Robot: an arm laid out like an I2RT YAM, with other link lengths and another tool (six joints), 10 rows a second.
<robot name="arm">
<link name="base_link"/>
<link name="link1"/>
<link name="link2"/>
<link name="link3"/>
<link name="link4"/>
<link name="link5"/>
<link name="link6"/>
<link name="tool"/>
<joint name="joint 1" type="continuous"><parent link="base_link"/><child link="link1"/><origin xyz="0 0 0.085"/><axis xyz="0 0 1"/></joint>
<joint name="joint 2" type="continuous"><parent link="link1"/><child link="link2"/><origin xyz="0.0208 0.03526 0.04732"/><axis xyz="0 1 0"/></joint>
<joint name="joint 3" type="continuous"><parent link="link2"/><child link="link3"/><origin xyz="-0.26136 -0.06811 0"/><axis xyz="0 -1 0"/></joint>
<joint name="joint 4" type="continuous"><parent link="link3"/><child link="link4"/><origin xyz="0.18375 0.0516 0.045"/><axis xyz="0 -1 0"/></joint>
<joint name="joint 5" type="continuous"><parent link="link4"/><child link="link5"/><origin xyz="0.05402 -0.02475 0.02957"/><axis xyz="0 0 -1"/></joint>
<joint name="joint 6" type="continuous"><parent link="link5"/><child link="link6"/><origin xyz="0.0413 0 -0.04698"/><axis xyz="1 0 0"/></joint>
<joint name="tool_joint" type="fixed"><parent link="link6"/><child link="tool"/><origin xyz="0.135 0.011 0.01" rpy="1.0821 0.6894 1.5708"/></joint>
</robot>
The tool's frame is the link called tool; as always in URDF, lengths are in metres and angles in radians. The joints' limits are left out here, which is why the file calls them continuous.
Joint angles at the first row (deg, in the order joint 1, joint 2, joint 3, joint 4, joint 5, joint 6):
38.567 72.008 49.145 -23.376 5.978 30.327
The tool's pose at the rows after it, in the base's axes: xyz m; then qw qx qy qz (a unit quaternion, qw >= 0):
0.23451 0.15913 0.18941 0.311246 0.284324 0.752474 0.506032
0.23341 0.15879 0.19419 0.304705 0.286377 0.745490 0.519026
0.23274 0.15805 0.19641 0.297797 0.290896 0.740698 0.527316
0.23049 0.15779 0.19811 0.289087 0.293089 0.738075 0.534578
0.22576 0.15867 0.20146 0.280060 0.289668 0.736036 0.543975
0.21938 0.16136 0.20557 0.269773 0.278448 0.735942 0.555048
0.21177 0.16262 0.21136 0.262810 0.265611 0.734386 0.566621
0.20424 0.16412 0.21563 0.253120 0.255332 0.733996 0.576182
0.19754 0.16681 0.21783 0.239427 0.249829 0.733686 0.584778
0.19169 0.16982 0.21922 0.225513 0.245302 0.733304 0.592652
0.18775 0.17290 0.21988 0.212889 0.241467 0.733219 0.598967
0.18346 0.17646 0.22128 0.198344 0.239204 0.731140 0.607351
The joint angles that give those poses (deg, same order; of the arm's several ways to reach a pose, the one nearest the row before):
37.539 70.632 49.145 -23.177 4.972 29.736
36.161 69.580 49.167 -23.159 2.655 29.517
34.874 69.035 49.166 -23.244 0.668 29.519
33.846 68.423 49.169 -23.662 -1.300 29.387
33.343 67.288 49.167 -24.336 -3.158 29.059
33.254 66.018 49.189 -25.016 -5.105 28.184
33.255 64.118 49.190 -25.977 -6.743 27.266
33.232 62.632 49.321 -27.114 -8.492 26.545
33.233 61.802 49.407 -27.964 -10.437 26.348
33.232 61.275 49.408 -28.514 -12.339 26.238
33.102 61.210 49.428 -28.730 -14.109 26.042
32.926 61.101 49.430 -28.819 -16.186 26.151

